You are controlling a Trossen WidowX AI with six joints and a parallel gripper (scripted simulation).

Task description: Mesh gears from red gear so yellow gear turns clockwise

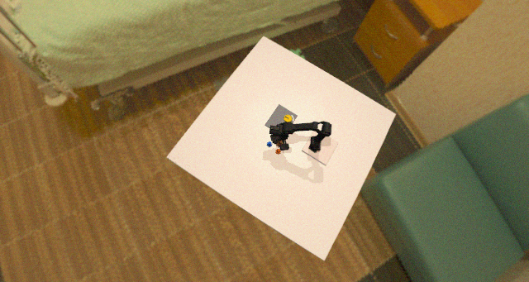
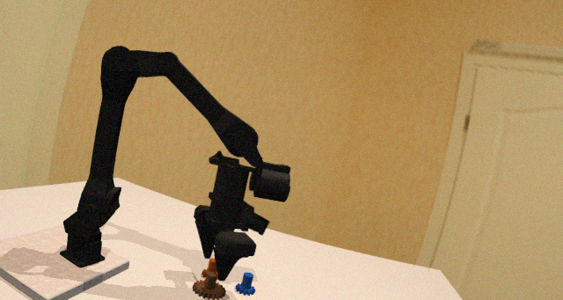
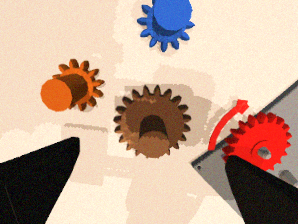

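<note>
My gripper tip is now 4 cm above the brown gear. The rest, counted from my gripper tip: small orange gear (6 cm to the left, 4 cm below, 3 cm behind); then red arrow (5 cm ahead, 4 cm to the right, 4 cm below); then small blue gear (6 cm to the left, 5 cm ahead, 4 cm below).
</note>
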